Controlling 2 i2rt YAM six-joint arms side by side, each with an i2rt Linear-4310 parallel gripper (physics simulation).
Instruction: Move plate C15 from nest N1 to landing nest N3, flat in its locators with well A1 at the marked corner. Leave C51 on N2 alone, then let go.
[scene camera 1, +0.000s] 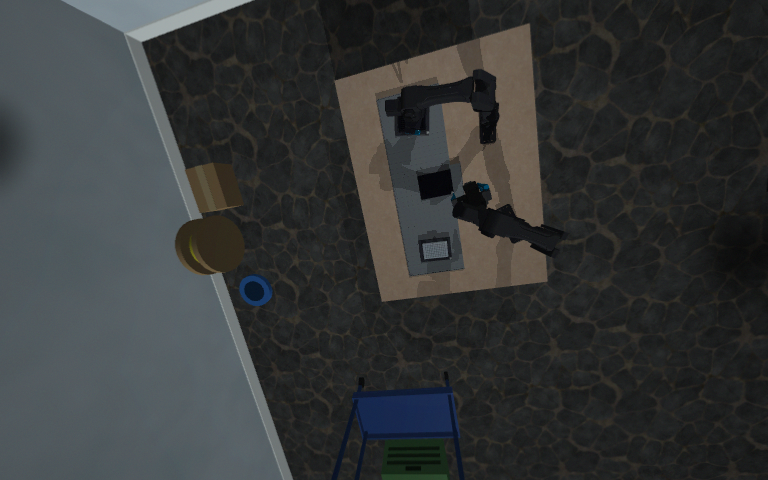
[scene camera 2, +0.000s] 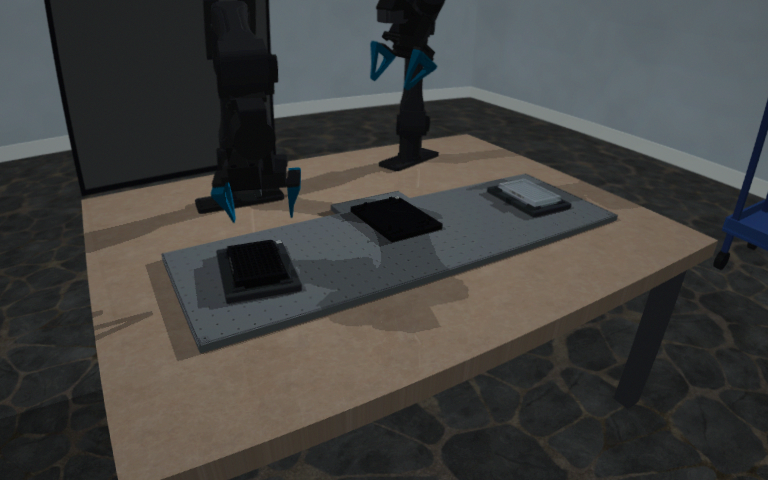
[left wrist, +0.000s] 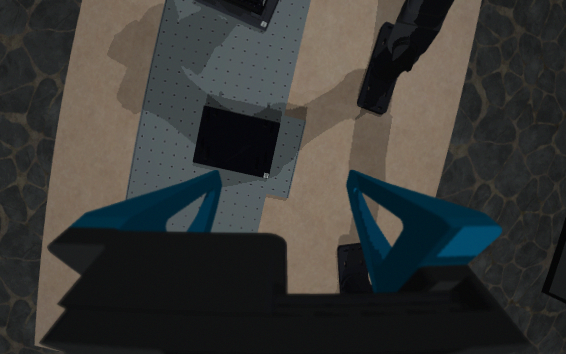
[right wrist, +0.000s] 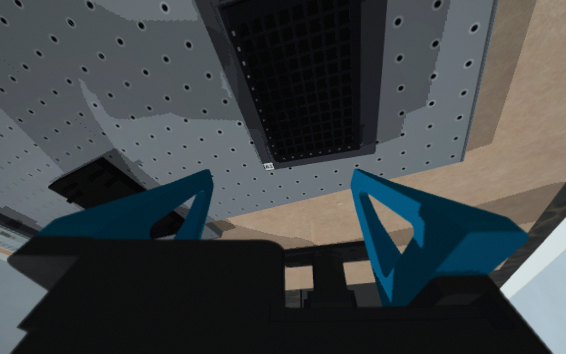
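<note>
A black gridded plate sits in a dark nest whose corner is marked A1 in the right wrist view. A pale plate sits in another nest. Between them is a black nest with no plate discernible on it and a small white corner mark. Plate and nest names are unreadable. My right gripper is open, above and behind the black plate. My left gripper is open, high above the table beside the middle nest.
The nests stand on a grey perforated board on a wooden table. The right arm covers much of the black plate in scene camera 1. A blue cart, a cardboard box and a blue bin stand on the floor.
</note>
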